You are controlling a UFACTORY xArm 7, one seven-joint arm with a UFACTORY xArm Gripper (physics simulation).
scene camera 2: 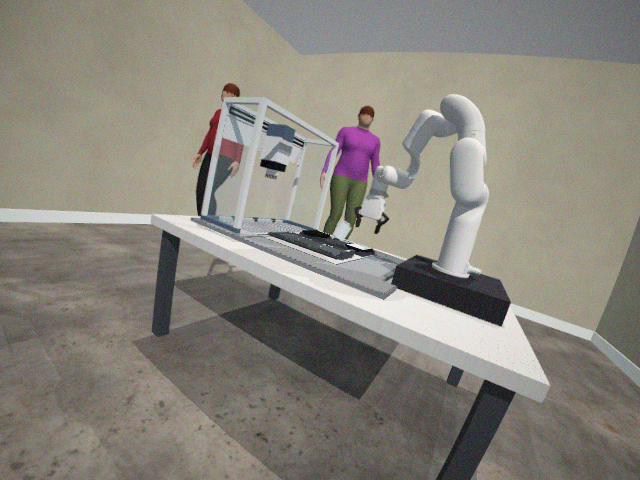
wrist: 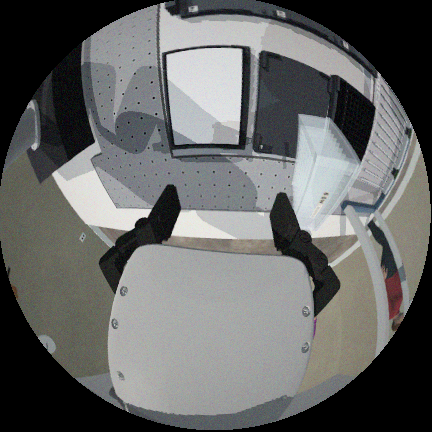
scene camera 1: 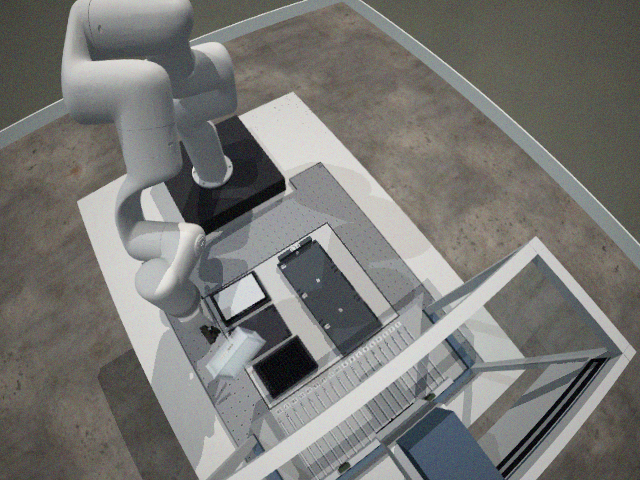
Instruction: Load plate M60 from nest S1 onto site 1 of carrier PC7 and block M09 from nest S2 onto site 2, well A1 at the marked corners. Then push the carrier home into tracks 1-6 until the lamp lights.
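Seen in the pictures: gripper, fingertip midpoint: (scene camera 2: 366, 230) (wrist: 225, 199); arm's base, link origin: (scene camera 2: 449, 271) (scene camera 1: 212, 171).
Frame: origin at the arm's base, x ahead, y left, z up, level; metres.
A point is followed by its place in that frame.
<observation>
My gripper (scene camera 1: 209, 333) (scene camera 2: 368, 227) @(x 0.374, y -0.259, z 0.031 m) (wrist: 225, 199) @(x 0.374, y -0.259, z 0.031 m) is open and empty above the perforated deck beside the nests. A translucent pale plate or block (scene camera 1: 236, 353) @(x 0.490, y -0.252, z 0.039 m) (scene camera 2: 342, 228) @(x 0.468, y -0.200, z 0.016 m) (wrist: 320, 172) @(x 0.451, y -0.226, z 0.043 m) stands steeply tilted, outside the right finger in the wrist view; its label is unreadable and I cannot tell whether it touches anything. The middle nest (scene camera 1: 268, 325) @(x 0.470, y -0.154, z -0.048 m) (wrist: 287, 95) @(x 0.458, y -0.168, z -0.049 m) is dark, with no labware seated in it. One end nest holds a flat white surface (scene camera 1: 240, 295) @(x 0.362, y -0.162, z -0.034 m) (wrist: 205, 95) @(x 0.363, y -0.168, z -0.034 m); the other holds a black gridded item (scene camera 1: 285, 365) @(x 0.579, y -0.185, z -0.035 m) (wrist: 354, 112) @(x 0.572, y -0.161, z -0.038 m). The dark carrier (scene camera 1: 336, 294) @(x 0.526, y 0.039, z -0.049 m) (wrist: 235, 9) bears no labware.
The numbered tracks (scene camera 1: 356, 395) (wrist: 385, 135) lie beyond the carrier's end. A white-framed enclosure (scene camera 1: 379, 356) (scene camera 2: 250, 165) @(x 0.720, y 0.205, z 0.183 m) rises over them, with a blue instrument head (scene camera 1: 447, 444) @(x 0.806, y -0.090, z 0.400 m) (scene camera 2: 280, 132) @(x 0.808, y -0.059, z 0.364 m) inside. A person in purple (scene camera 2: 356, 155) stands behind the table. No lit lamp is discernible.
</observation>
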